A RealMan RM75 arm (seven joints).
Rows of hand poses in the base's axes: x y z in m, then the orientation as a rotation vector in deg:
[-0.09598 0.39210 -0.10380 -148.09 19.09 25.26]
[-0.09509 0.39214 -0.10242 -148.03 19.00 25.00]
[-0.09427 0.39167 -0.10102 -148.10 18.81 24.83]
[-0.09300 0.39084 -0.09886 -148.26 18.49 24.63]
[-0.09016 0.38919 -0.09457 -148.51 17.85 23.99]
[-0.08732 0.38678 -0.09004 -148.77 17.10 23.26]
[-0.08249 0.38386 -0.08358 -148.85 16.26 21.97]
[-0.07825 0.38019 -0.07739 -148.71 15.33 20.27]
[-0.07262 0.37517 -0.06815 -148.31 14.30 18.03]
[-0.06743 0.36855 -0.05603 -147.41 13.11 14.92]
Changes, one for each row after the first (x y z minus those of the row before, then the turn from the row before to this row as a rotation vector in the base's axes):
[0.00089 0.00004 0.00138 0.09 -0.20 -0.01]
[0.00082 -0.00047 0.00140 -0.02 -0.16 0.11]
[0.00127 -0.00083 0.00216 -0.08 -0.21 0.21]
[0.00284 -0.00165 0.00429 -0.08 -0.58 0.36]
[0.00284 -0.00241 0.00453 -0.07 -0.67 0.42]
[0.00483 -0.00292 0.00646 0.14 -1.08 0.33]
[0.00424 -0.00367 0.00619 0.37 -1.39 0.28]
[0.00563 -0.00502 0.00924 0.64 -1.79 0.19]
[0.00519 -0.00662 0.01212 1.14 -2.46 0.06]

